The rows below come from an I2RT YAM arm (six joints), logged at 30 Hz.
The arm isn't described. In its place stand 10 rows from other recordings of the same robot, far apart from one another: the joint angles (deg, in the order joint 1, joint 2, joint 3, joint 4, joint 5, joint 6), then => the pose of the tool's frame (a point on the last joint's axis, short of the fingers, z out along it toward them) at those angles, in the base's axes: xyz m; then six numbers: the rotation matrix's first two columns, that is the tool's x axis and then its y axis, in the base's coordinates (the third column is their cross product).
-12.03 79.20 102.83 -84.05 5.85 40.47 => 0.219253, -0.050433, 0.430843, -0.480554, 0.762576, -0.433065, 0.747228, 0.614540, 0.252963
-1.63 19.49 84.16 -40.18 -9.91 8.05 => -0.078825, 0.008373, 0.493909, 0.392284, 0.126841, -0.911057, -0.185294, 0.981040, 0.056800
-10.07 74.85 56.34 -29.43 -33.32 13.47 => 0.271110, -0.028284, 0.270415, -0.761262, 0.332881, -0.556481, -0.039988, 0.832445, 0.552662
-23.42 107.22 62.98 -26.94 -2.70 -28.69 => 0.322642, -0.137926, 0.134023, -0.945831, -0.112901, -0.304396, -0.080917, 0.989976, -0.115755
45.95 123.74 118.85 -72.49 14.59 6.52 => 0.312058, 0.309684, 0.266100, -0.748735, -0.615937, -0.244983, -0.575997, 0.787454, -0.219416
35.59 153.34 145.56 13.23 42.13 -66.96 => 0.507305, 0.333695, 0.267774, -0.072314, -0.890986, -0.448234, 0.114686, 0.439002, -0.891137
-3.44 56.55 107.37 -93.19 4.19 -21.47 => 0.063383, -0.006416, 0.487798, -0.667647, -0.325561, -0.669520, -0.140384, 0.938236, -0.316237
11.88 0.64 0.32 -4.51 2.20 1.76 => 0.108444, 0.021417, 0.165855, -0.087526, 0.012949, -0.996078, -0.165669, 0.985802, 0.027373
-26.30 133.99 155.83 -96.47 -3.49 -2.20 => 0.393158, -0.191893, 0.344660, -0.880208, 0.392285, -0.267109, 0.394286, 0.917708, 0.048479
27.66 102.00 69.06 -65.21 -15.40 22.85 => 0.259353, 0.146607, 0.181638, -0.968814, -0.085094, 0.232719, -0.041238, 0.981457, 0.187195
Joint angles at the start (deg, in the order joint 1, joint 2, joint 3, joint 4, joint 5, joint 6): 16.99 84.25 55.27 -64.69 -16.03 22.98
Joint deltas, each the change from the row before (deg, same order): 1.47 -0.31 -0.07 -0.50 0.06 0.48; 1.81 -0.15 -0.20 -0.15 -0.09 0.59; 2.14 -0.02 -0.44 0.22 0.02 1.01; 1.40 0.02 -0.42 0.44 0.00 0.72; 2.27 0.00 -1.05 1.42 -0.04 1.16; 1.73 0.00 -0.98 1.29 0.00 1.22; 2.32 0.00 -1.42 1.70 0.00 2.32; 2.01 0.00 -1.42 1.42 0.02 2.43; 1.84 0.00 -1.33 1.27 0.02 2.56; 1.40 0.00 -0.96 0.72 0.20 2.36; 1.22 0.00 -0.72 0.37 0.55 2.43; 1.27 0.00 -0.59 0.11 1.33 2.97; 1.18 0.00 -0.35 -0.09 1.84 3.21
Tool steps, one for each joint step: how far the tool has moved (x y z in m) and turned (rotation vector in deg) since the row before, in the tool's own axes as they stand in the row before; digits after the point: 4 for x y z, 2 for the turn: 0.0041 0.0046 0.0009 0.40 0.54 -0.86; 0.0041 0.0057 0.0023 0.31 0.62 -1.09; 0.0043 0.0064 0.0041 0.49 0.64 -0.99; 0.0026 0.0041 0.0034 0.26 0.30 -0.62; 0.0039 0.0062 0.0068 0.23 0.19 -1.12; 0.0031 0.0044 0.0059 0.19 0.11 -0.52; 0.0048 0.0054 0.0083 0.31 0.26 0.02; 0.0049 0.0038 0.0079 0.41 0.40 0.50; 0.0048 0.0031 0.0073 0.42 0.40 0.81; 0.0040 0.0019 0.0053 0.60 0.32 1.08; 0.0035 0.0013 0.0041 0.91 0.12 1.35; 0.0035 0.0010 0.0036 1.58 -0.36 1.87; 0.0030 0.0009 0.0024 1.86 -0.87 2.16
